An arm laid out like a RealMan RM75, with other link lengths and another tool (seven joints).
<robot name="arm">
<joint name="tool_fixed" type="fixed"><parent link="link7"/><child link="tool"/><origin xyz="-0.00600 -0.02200 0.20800" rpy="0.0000 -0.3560 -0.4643"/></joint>
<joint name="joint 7" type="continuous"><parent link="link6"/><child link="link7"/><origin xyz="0.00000 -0.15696 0.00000" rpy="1.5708 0.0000 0.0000"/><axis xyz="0 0 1"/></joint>
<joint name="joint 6" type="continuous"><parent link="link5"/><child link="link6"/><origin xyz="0.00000 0.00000 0.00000" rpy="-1.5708 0.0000 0.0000"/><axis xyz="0 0 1"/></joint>
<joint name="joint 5" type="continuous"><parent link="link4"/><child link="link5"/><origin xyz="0.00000 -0.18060 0.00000" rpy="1.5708 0.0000 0.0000"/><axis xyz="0 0 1"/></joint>
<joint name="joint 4" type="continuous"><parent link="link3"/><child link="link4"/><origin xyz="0.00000 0.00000 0.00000" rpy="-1.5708 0.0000 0.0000"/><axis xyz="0 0 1"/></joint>
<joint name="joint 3" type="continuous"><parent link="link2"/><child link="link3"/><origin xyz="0.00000 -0.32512 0.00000" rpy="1.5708 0.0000 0.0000"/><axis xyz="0 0 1"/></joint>
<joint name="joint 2" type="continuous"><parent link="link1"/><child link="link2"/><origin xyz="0.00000 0.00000 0.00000" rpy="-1.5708 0.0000 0.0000"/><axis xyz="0 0 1"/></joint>
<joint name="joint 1" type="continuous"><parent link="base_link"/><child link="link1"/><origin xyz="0.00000 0.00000 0.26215" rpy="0.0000 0.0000 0.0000"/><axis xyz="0 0 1"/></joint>
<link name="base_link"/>
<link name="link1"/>
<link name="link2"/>
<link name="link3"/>
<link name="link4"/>
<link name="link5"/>
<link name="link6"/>
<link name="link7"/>
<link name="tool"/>
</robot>
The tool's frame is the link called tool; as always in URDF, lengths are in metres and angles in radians. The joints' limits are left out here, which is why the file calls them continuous.
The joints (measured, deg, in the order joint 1, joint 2, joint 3, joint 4, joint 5, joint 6, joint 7), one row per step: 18.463, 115.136, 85.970, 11.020, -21.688, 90.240, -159.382; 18.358, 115.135, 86.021, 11.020, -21.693, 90.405, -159.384; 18.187, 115.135, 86.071, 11.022, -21.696, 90.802, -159.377; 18.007, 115.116, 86.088, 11.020, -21.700, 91.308, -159.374; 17.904, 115.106, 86.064, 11.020, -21.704, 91.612, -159.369; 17.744, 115.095, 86.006, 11.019, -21.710, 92.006, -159.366; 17.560, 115.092, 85.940, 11.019, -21.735, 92.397, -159.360; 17.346, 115.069, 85.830, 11.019, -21.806, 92.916, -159.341; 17.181, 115.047, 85.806, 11.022, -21.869, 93.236, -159.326; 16.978, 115.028, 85.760, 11.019, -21.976, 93.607, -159.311; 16.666, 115.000, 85.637, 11.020, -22.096, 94.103, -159.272; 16.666, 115.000, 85.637, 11.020, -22.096, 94.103, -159.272; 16.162, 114.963, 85.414, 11.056, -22.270, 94.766, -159.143; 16.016, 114.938, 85.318, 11.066, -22.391, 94.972, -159.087; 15.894, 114.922, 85.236, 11.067, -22.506, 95.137, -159.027
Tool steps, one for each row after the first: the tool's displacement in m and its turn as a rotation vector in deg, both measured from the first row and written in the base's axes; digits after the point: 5 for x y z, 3 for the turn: 0.00010, -0.00071, 0.00073, 0.069, 0.093, 0.016; -0.00043, -0.00233, 0.00209, 0.173, 0.312, 0.160; -0.00137, -0.00438, 0.00366, 0.275, 0.554, 0.401; -0.00205, -0.00572, 0.00440, 0.303, 0.693, 0.565; -0.00277, -0.00764, 0.00519, 0.317, 0.864, 0.764; -0.00338, -0.00973, 0.00578, 0.305, 1.034, 0.947; -0.00441, -0.01256, 0.00634, 0.238, 1.227, 1.242; -0.00472, -0.01433, 0.00689, 0.222, 1.346, 1.382; -0.00506, -0.01659, 0.00718, 0.156, 1.468, 1.549; -0.00530, -0.01988, 0.00738, 0.025, 1.638, 1.746; -0.00530, -0.01988, 0.00738, 0.025, 1.638, 1.746; -0.00530, -0.02482, 0.00734, -0.249, 1.912, 1.959; -0.00544, -0.02658, 0.00688, -0.420, 1.962, 2.068; -0.00552, -0.02808, 0.00634, -0.589, 2.008, 2.148
